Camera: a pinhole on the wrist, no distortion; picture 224 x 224 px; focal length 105.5 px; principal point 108.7 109.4 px. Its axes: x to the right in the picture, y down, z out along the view. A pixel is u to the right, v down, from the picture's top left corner.
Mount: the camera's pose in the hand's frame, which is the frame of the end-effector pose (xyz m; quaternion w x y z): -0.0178 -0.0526 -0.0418 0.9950 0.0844 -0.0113 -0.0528
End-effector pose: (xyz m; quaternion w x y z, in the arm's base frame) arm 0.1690 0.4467 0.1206 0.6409 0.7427 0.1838 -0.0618
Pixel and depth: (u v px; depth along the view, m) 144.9 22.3 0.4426
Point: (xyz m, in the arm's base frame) 0.1162 0.1919 -0.4287
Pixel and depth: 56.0 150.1 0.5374
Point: 0.0162 -0.1237 0.2070
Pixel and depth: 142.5 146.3 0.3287
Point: 0.2922 0.1691 0.0343
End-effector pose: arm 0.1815 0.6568 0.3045 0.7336 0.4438 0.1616 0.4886
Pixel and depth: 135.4 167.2 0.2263
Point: 0.3244 0.5985 0.4460
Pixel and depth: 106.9 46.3 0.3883
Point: 0.5527 0.4117 0.1810
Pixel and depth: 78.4 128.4 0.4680
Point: 0.4164 0.3040 0.4855
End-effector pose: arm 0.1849 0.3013 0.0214 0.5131 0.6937 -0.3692 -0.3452
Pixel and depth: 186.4 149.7 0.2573
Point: 0.0743 0.0500 -0.0690
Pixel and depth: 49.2 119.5 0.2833
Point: -0.1013 0.3613 -0.0710
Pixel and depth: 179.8 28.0 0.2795
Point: 0.1335 0.1565 -0.3592
